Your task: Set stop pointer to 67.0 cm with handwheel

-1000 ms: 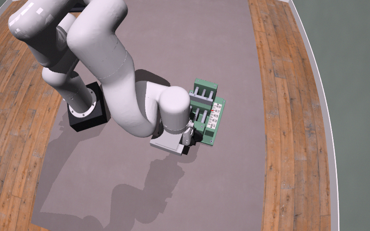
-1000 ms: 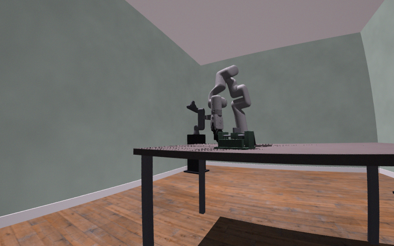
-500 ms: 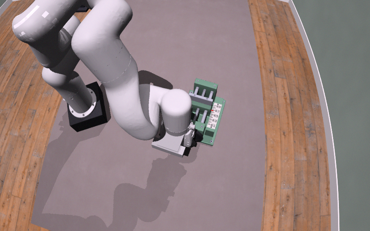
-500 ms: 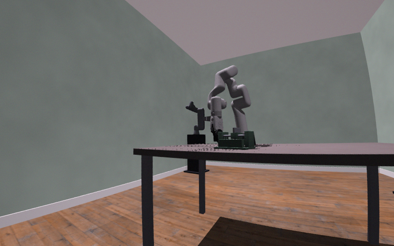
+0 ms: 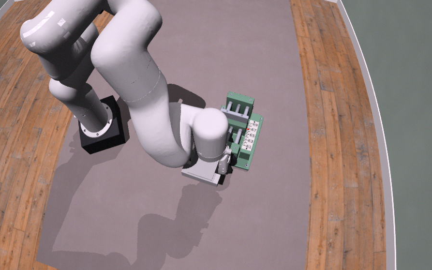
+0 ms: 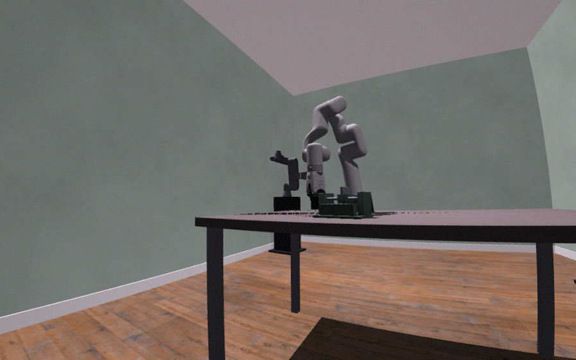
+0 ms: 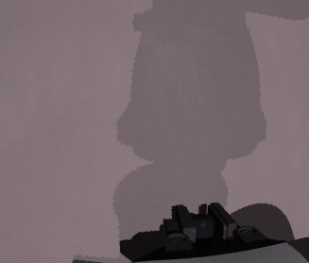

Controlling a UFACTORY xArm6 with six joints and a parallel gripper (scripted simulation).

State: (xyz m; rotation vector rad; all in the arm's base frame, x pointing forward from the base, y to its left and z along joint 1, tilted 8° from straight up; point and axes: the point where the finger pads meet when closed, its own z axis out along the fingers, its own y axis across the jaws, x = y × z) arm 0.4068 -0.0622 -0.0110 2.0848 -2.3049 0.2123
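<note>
My hand is 20 mm to the right of the black handwheel, 10 mm below it and 10 mm short of it. Round my hand: stop block (160 mm to the left, 50 mm ahead, 40 mm above).
</note>
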